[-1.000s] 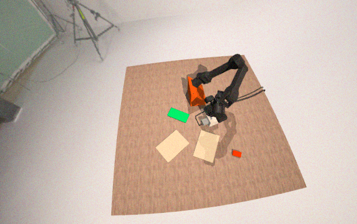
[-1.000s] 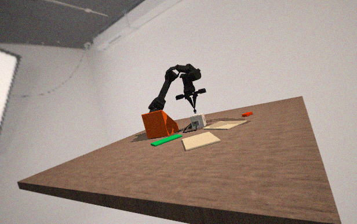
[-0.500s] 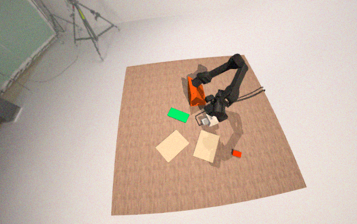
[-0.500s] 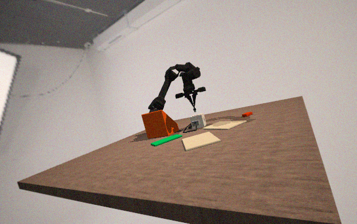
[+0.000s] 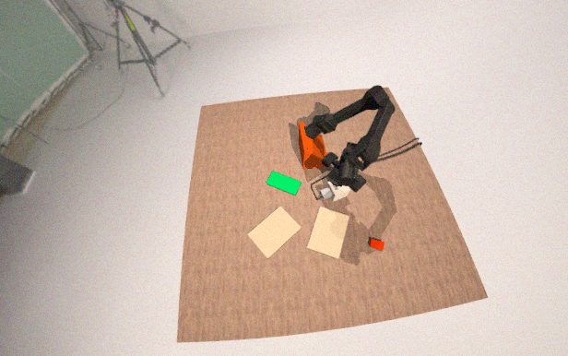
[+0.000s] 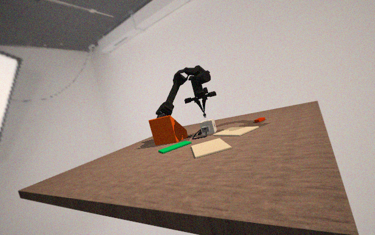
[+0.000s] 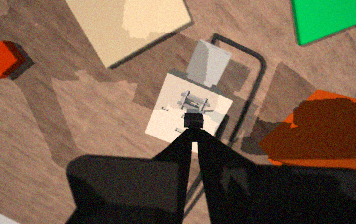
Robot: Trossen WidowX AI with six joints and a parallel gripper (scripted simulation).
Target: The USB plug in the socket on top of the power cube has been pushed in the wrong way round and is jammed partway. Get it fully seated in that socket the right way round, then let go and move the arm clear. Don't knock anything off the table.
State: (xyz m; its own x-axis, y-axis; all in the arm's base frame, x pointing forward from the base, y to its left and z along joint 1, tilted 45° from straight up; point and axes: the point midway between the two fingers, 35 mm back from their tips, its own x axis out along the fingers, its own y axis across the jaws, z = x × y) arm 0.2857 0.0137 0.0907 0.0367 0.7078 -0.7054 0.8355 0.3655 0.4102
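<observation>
The black USB plug is 20 mm below my gripper tip. Round my gripper tip: green flat piece: 240 mm to the right, 130 mm below, 90 mm behind.
</observation>
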